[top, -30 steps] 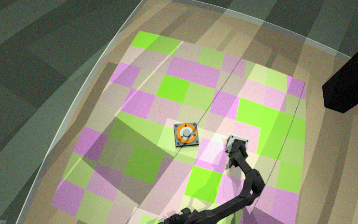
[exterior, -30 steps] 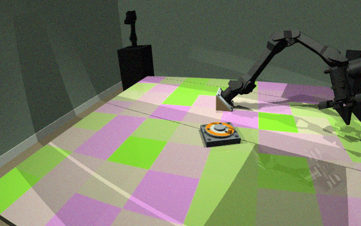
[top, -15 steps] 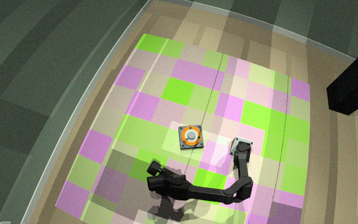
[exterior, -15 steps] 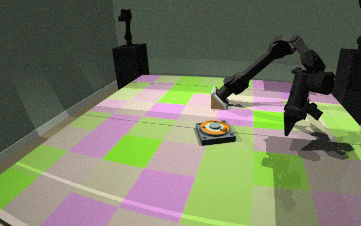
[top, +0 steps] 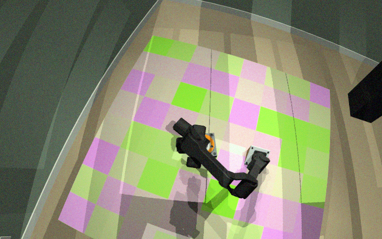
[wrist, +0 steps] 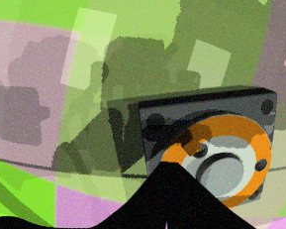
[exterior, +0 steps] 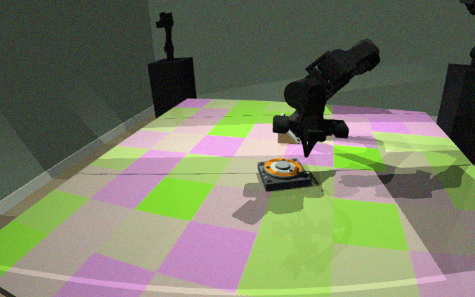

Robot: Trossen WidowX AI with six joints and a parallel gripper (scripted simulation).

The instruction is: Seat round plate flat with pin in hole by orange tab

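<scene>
Right now my gripper tip is 30 mm past the grey base, 60 mm to the left of it and 60 mm above it.
</scene>
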